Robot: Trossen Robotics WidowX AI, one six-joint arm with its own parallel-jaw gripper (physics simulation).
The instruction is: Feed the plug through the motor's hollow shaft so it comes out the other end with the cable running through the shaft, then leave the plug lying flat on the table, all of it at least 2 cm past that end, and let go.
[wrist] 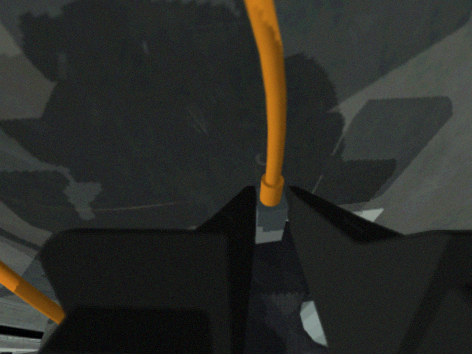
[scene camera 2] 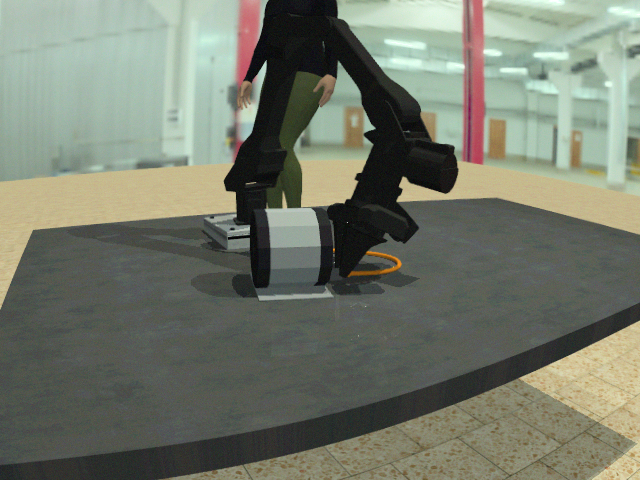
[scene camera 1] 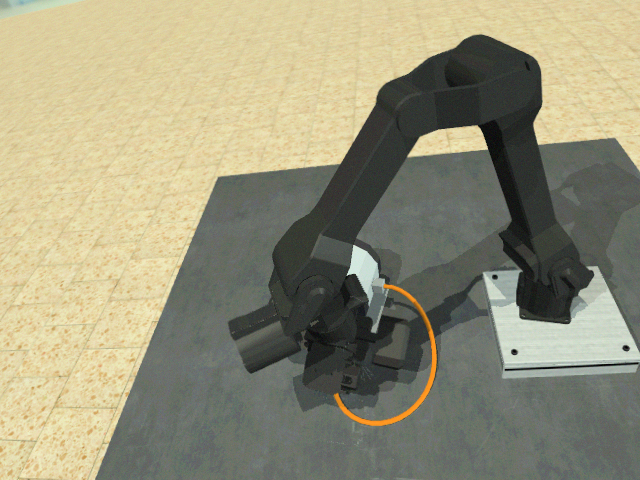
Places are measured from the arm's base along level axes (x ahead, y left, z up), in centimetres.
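Where they show: gripper, fingertip midpoint: (wrist: pixel 270 195) (scene camera 2: pixel 340 275); arm's base at its link origin: (scene camera 1: pixel 543 304).
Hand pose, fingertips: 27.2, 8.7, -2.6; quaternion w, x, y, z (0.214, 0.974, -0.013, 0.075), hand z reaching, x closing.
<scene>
Each offset is from my fingertips to the top centre of the thing, as dx, dy, dz. "spot": to the spot under its first point. Level surfaces: height alone.
The motor {+1.1, -7.7, +9.8} (scene camera 1: pixel 364 266) (scene camera 2: pixel 294 248) (wrist: pixel 275 270), a light drum with dark end rings, lies on its side on a pale base plate {+1.4, -7.7, -0.2} (scene camera 2: pixel 294 296). My gripper (scene camera 2: pixel 345 273) (wrist: pixel 270 195) is low beside one end of the motor, with its fingers shut on the grey plug {-0.1, -1.4, +1.0} (wrist: pixel 271 217). The plug is close to the dark end face, near table height. The orange cable (scene camera 1: pixel 434 351) (scene camera 2: pixel 399 264) (wrist: pixel 276 100) leaves the plug's back and curves round to a grey block {spot: -4.6, -7.0, +5.6} (scene camera 1: pixel 378 284) at the motor's side. In the wrist view the right finger partly covers the shaft's opening. The plug is hidden in both scene views.
The arm's silver base plate (scene camera 1: pixel 555 343) (scene camera 2: pixel 230 240) stands on the dark table {dz -0.4} (scene camera 1: pixel 465 439) (scene camera 2: pixel 206 361). The cable loop lies on the arm base's side of the gripper. The table's near edge shows in scene camera 2. A person (scene camera 2: pixel 297 129) stands behind the table.
</scene>
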